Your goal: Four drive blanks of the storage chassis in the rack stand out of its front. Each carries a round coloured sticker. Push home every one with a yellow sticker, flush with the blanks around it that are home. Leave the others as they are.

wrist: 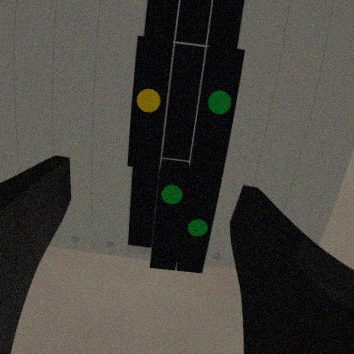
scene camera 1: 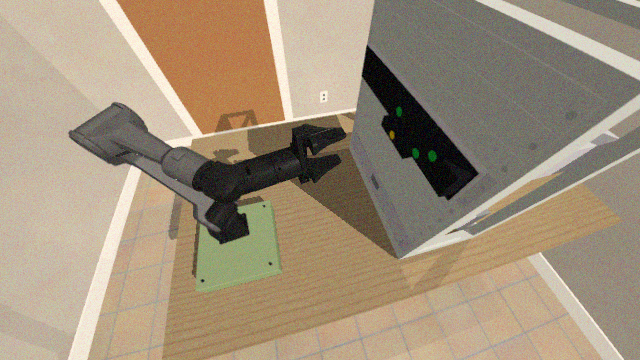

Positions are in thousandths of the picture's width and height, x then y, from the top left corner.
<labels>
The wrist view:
my gripper: 434,541
grey rack: 462,332
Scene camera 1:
my gripper: 534,407
grey rack: 712,312
</labels>
